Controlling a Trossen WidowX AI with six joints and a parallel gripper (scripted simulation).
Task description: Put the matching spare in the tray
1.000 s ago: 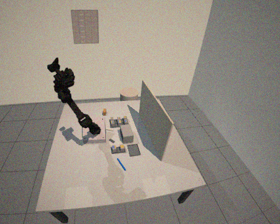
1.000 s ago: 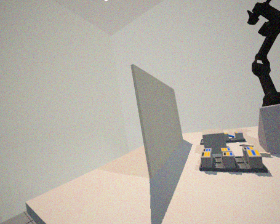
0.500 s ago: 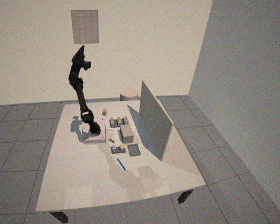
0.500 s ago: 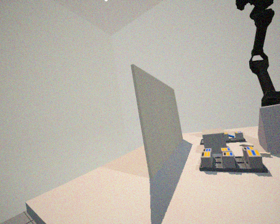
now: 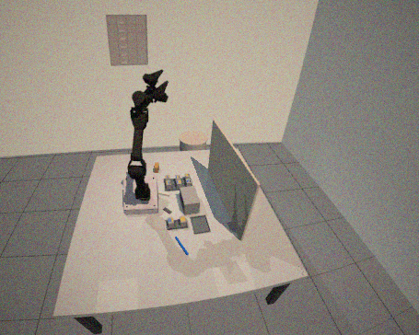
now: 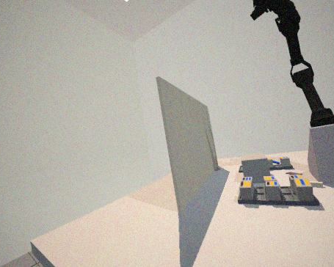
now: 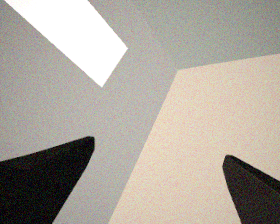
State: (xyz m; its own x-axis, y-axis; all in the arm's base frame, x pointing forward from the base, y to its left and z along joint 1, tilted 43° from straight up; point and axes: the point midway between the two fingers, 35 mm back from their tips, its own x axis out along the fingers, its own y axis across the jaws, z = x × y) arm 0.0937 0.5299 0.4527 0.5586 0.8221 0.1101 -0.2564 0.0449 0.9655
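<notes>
The grey spare is 140 mm ahead of my gripper tip, 170 mm to the left of it and 770 mm below it. From my gripper tip the other things lie so: tall grey panel: 370 mm ahead, 50 mm to the right, 590 mm below; then rack: 60 mm ahead, 250 mm to the right, 810 mm below; then grey mounted unit: 140 mm ahead, 80 mm to the right, 770 mm below.
</notes>
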